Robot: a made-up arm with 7 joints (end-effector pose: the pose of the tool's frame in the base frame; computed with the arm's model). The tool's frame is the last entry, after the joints. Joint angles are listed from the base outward.
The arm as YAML. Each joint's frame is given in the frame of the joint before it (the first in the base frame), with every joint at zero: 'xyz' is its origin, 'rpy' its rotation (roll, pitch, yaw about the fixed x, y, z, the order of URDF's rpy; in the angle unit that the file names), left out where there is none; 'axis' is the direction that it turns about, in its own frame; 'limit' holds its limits. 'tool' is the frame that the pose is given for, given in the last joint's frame.
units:
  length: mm
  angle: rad
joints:
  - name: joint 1
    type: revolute
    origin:
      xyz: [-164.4, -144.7, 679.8]
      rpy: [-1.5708, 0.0, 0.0]
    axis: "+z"
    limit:
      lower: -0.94
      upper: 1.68
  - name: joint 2
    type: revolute
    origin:
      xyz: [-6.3, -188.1, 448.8]
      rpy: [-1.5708, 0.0, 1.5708]
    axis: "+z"
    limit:
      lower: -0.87
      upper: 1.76
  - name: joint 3
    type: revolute
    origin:
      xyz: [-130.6, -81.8, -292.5]
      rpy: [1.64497, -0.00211, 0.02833]
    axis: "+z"
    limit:
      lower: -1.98
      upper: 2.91
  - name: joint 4
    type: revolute
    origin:
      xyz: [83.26, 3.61, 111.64]
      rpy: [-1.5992, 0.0, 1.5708]
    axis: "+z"
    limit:
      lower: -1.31
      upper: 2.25
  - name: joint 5
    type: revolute
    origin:
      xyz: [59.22, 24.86, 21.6]
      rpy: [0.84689, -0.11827, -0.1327]
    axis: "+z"
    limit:
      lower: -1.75
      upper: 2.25
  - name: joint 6
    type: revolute
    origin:
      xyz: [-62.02, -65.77, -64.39]
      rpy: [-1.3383, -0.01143, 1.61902]
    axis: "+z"
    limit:
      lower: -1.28
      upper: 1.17
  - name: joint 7
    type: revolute
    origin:
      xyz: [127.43, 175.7, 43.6]
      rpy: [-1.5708, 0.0, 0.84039]
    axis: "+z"
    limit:
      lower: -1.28
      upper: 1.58
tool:
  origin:
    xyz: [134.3, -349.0, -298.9]
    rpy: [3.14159, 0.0, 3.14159]
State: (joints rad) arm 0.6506 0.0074 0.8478 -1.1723 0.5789 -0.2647 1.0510
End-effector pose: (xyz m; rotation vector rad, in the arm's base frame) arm 0.2808 -0.0195 1.0267 0.0481 1.8182 -0.3650
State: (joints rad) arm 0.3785 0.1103 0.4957 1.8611 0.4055 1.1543 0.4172
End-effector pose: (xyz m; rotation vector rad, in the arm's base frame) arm -0.0997 0.8005 0.2227 -2.2468 -1.1026 -1.4875
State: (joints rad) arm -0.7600 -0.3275 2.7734 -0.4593 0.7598 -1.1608 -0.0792
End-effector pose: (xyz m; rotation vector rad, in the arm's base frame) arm -0.4115 0.6472 0.7609 -1.4189 -1.5789 -1.6664
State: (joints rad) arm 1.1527 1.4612 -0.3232 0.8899 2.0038 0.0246 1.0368
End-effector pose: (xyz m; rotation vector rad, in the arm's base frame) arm -0.1091 -0.0783 0.0031 0.0656 -2.1298 -0.4720
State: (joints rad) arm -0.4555 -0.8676 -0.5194 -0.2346 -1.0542 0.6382 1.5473
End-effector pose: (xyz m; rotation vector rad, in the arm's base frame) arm -0.0624 0.3606 0.4427 1.3383 -1.5373 -0.9627
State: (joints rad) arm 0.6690 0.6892 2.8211 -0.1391 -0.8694 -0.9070 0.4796
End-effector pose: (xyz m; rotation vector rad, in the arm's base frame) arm 0.2288 0.1465 0.2580 -0.1170 -2.4914 -0.3461
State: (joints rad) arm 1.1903 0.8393 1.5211 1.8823 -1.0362 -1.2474 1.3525
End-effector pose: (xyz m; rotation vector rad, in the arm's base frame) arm 0.5470 0.3684 0.3097 -0.2675 1.6617 1.1444
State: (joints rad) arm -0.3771 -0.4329 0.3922 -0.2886 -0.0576 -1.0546 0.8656
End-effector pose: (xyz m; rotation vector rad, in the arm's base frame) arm 0.1072 0.1413 1.5367 -0.5675 0.3481 0.5528
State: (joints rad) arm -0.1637 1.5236 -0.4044 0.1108 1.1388 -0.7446 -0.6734
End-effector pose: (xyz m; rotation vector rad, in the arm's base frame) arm 0.4057 0.3770 0.3761 0.1663 -2.7221 -1.4375
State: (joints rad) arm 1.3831 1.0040 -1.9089 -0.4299 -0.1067 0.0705 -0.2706
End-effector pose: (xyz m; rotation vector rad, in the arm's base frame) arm 0.3904 0.4414 0.7164 -0.3781 -0.6197 2.4251
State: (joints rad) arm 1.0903 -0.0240 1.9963 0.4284 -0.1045 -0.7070 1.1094
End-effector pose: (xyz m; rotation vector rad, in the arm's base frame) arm 0.1222 0.1972 0.1399 1.1782 2.5671 0.9727
